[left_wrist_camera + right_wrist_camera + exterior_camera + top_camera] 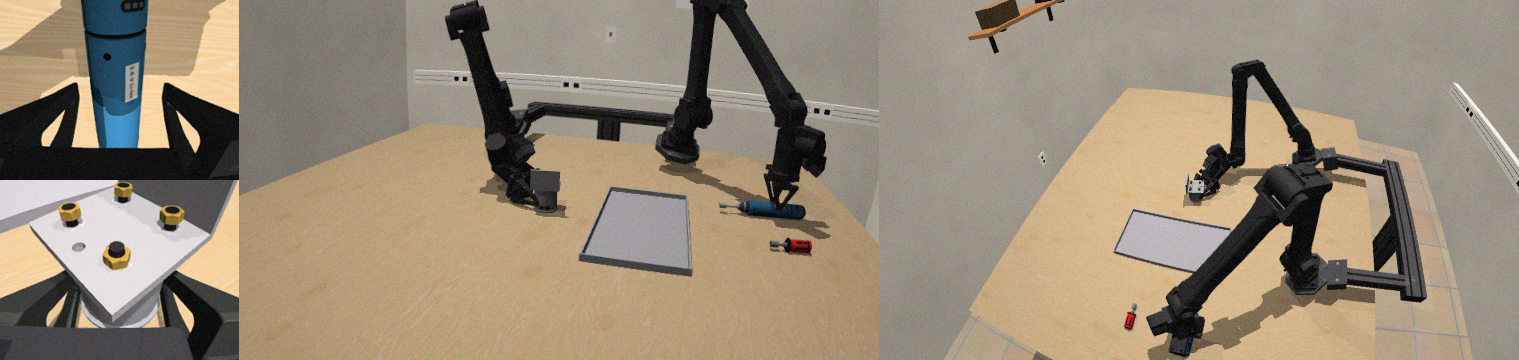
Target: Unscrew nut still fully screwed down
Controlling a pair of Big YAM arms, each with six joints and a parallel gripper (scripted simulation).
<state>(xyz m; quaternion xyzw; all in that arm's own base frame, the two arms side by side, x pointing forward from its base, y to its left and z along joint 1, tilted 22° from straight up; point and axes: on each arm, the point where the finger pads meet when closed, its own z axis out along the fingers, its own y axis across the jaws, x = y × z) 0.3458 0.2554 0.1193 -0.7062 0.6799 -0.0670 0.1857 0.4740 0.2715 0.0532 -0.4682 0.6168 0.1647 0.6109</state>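
Right now my right hand is 5 cm below the grey bracket. From my right hand the other things lie so: shallow grey tray: 4 cm ahead, 25 cm to the left, 2 cm below; small red-handled screwdriver: 9 cm ahead, 59 cm to the left, 1 cm below.
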